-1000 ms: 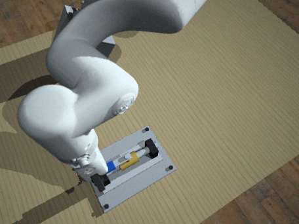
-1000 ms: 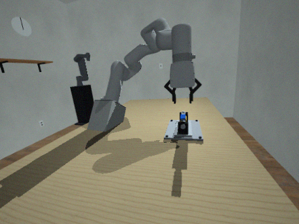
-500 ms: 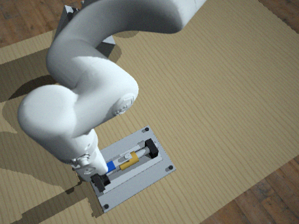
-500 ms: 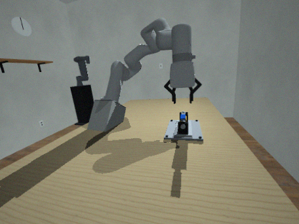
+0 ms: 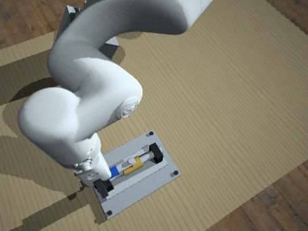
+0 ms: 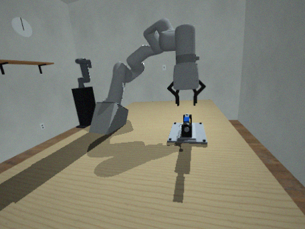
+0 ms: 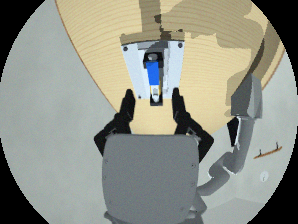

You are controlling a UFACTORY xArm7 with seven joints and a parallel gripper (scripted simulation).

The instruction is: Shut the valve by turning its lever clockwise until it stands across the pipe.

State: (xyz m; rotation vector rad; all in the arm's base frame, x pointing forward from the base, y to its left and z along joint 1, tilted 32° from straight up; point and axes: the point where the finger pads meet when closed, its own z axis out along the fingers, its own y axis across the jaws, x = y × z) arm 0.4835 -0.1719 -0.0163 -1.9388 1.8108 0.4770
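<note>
Now: the lever 5 cm to the left of my hand and 8 cm below it.
</note>
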